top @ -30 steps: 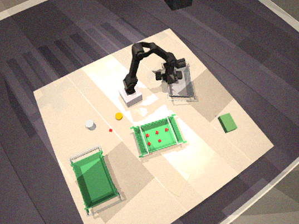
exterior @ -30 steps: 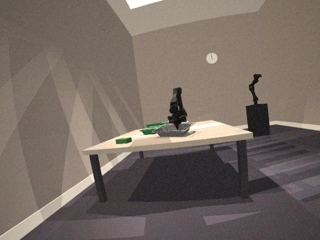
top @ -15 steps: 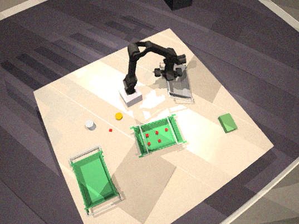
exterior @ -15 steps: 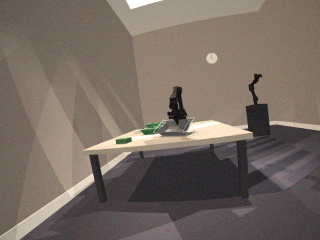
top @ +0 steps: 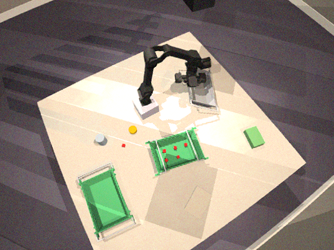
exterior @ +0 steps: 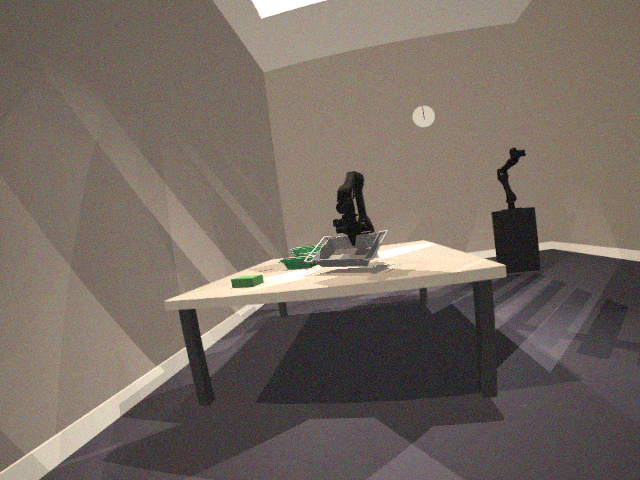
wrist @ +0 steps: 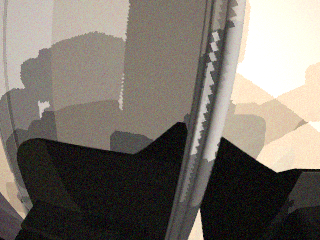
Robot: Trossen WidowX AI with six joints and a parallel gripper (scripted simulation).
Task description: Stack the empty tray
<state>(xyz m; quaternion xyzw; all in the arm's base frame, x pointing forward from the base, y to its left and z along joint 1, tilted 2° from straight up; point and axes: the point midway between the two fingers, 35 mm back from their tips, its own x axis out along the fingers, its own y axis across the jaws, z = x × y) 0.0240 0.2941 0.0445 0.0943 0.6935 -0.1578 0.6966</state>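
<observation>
Right now the grey tray is 3 cm ahead of my gripper tip, 8 cm to the left of it and 1 cm below it. The rest, counted from my gripper tip: red cube 17 cm ahead, 52 cm to the right, 10 cm below; then green block 46 cm ahead, 24 cm to the left, 8 cm below; then yellow disc 10 cm ahead, 43 cm to the right, 9 cm below.
</observation>
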